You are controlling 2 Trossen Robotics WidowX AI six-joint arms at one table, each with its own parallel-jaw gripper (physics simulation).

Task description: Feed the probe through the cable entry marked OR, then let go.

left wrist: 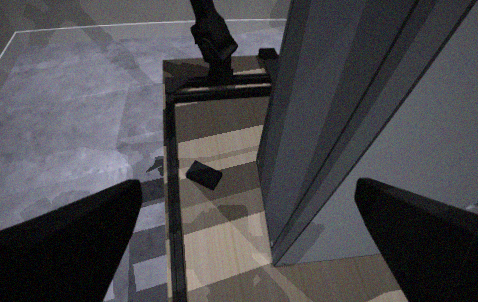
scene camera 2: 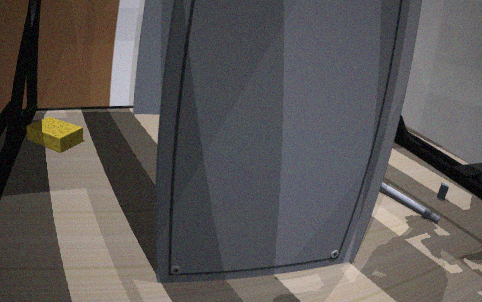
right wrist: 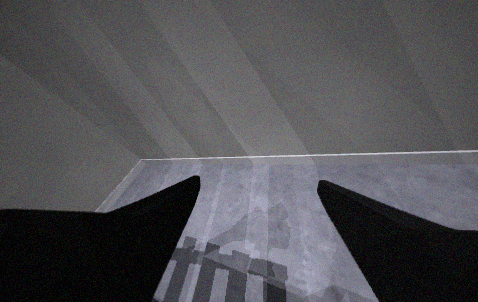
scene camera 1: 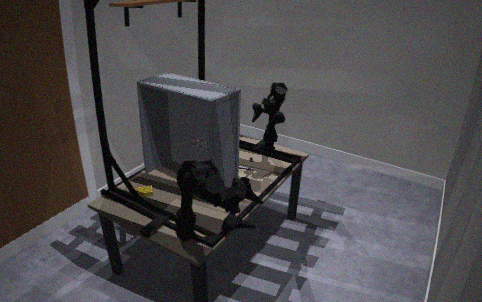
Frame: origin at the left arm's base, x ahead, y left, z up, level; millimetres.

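Where they show: left gripper, between the fingertips: [left wrist: 250, 189] [scene camera 1: 259, 124]; right gripper, between the fingertips: [right wrist: 258, 183] [scene camera 1: 259, 215]; left arm's base, origin of its link: [scene camera 1: 269, 148]; right arm's base, origin of its link: [left wrist: 220, 75] [scene camera 1: 185, 233].
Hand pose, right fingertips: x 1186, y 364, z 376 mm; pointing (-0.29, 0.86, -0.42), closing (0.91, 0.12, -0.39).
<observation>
Each offset is from my right fingertips to the top centre of the thing. "*": to the spot under its first point.
The probe, seemingly the slim grey rod {dx -887, dy -473, dz -371 mm} [scene camera 2: 407, 201], lies on the table to the right of the cabinet in scene camera 2. The tall grey cabinet {dx -641, dy -653, dz +169 mm} [scene camera 1: 227, 132] [scene camera 2: 280, 150] [left wrist: 310, 110] stands upright on the table. A cluster of small round details {* dx -735, dy -629, dz -213 mm} [scene camera 1: 200, 145] shows on a panel inside it; no OR marking is readable. My left gripper [scene camera 1: 256, 119] [left wrist: 250, 189] is open and empty, raised behind the cabinet, to its right in scene camera 1. My right gripper [scene camera 1: 256, 213] [right wrist: 258, 183] is open and empty at the near table edge, apart from the probe.
A yellow block {dx -396, dy -805, dz -368 mm} [scene camera 1: 144, 190] [scene camera 2: 62, 132] lies left of the cabinet. A small dark block {dx -1006, dy -420, dz -369 mm} [scene camera 1: 251, 159] [scene camera 2: 443, 191] stands near the rod. A black block {dx -487, dy -301, dz -380 mm} [left wrist: 204, 175] lies between cabinet and edge rail in the left wrist view. A black frame post [scene camera 1: 97, 100] rises at the left.
</observation>
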